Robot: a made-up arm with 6 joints.
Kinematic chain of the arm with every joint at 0, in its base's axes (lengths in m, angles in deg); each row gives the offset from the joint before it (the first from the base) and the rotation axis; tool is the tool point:
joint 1: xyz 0 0 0.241 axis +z
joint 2: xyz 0 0.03 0 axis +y
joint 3: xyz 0 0 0.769 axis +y
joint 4: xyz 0 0 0.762 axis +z
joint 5: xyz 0 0 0 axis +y
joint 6: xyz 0 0 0.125 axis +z
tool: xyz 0 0 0
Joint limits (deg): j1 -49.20..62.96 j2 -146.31..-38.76 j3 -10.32..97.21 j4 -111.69..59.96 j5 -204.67..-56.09 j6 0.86..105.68
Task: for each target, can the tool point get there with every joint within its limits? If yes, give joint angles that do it. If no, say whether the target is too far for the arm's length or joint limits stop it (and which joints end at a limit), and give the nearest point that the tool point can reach.
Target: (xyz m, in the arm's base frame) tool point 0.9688 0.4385 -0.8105
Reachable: no: joint limits stop it (at a limit: joint 1, joint 2, joint 3) | nearest point -0.3315 0.5599 -1.0736 | short by 1.332 m
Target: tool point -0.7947 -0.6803 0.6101
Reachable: yes | joints 46.52 -108.86 87.36 -50.54 -125.55 79.06
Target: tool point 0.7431 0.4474 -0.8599
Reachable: no: joint limits stop it (at a limit: joint 1, joint 2, joint 3) | nearest point -0.3316 0.5587 -1.0740 | short by 1.101 m
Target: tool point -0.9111 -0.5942 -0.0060
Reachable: yes | joints 33.79 -136.68 78.13 33.73 -165.72 59.07
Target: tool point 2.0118 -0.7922 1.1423
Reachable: no: too far | nearest point 0.2585 -0.1018 1.2432 | short by 1.887 m
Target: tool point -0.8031 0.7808 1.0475
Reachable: yes | joints -38.99 -68.77 33.37 -75.08 -143.63 31.70
